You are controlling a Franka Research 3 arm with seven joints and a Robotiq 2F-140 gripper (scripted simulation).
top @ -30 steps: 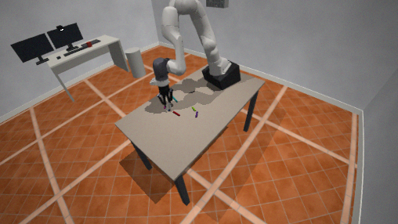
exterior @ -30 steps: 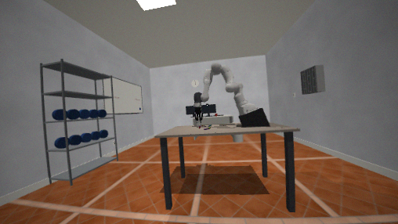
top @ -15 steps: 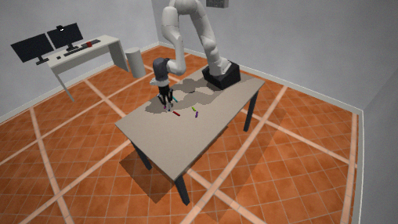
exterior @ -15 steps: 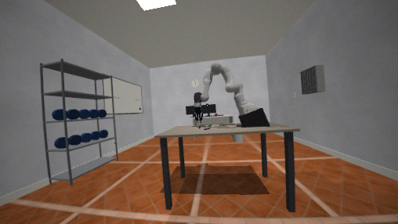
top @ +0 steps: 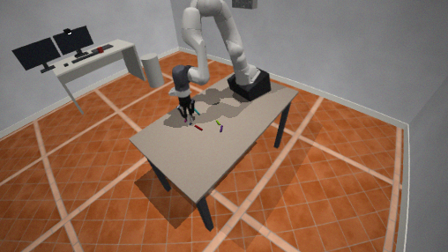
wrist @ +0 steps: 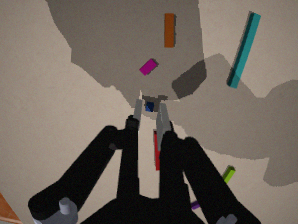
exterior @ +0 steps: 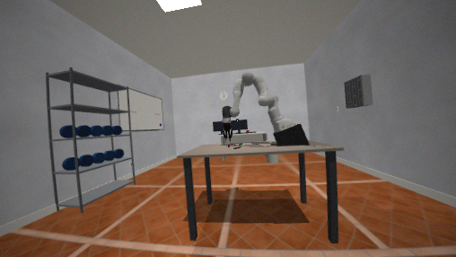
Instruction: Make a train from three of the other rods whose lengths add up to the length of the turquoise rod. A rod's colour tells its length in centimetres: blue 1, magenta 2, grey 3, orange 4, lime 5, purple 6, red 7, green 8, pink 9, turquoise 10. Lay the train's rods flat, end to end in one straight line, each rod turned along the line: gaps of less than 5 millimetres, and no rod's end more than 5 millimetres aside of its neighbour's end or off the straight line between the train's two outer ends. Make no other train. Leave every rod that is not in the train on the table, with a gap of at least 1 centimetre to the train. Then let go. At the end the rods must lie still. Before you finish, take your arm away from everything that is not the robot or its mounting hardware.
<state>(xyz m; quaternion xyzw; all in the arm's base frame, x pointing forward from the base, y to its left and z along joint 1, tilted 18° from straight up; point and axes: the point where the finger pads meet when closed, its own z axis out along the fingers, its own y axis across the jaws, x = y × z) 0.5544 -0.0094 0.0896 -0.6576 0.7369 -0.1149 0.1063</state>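
Now: hand 50 mm above the small blue rod. From my hand the other things lie so: orange rod: 100 mm to the right, 50 mm below, 20 mm behind; then magenta rod: 50 mm to the right, 50 mm below; then red rod: 70 mm to the left, 50 mm below, 20 mm behind.
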